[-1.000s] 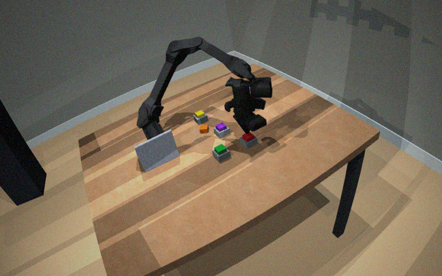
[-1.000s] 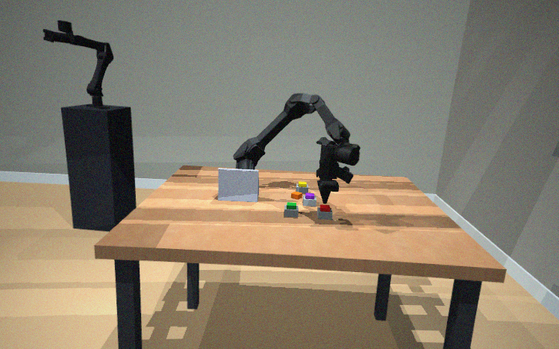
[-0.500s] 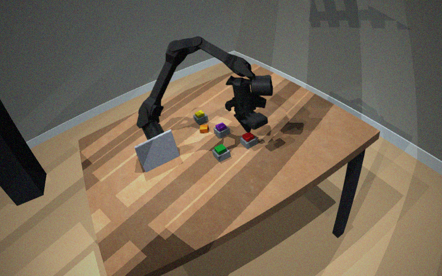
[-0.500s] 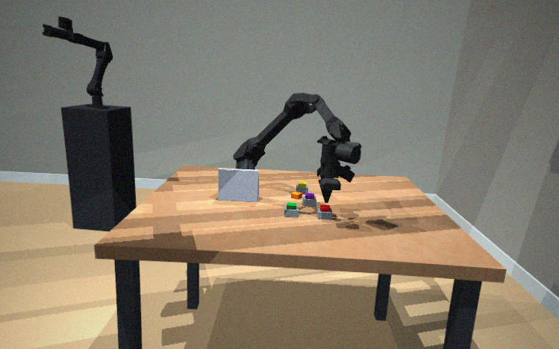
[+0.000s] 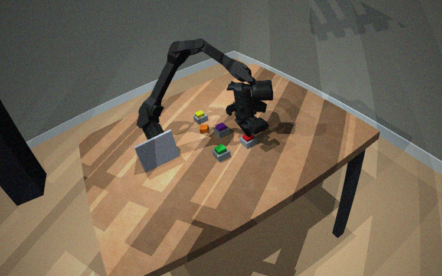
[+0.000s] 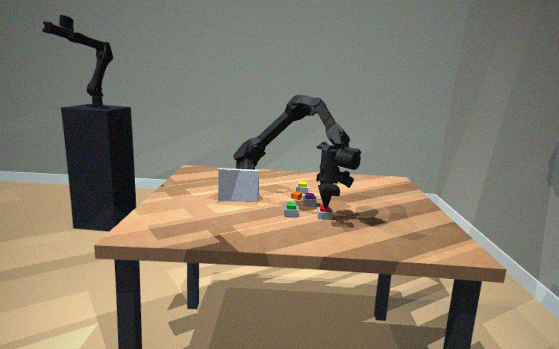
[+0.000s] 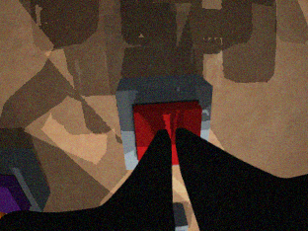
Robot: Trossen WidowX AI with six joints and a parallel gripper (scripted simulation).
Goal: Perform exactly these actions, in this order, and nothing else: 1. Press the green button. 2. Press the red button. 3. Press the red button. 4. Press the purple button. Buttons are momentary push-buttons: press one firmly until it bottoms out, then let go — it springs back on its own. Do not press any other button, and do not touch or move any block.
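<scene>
Right now the red button is 10 mm below my gripper tip. The rest, counted from my gripper tip: purple button: 120 mm to the left, 60 mm behind; green button: 120 mm behind, 10 mm to the right; small orange block: 180 mm to the left, 120 mm behind, 20 mm below.
</scene>
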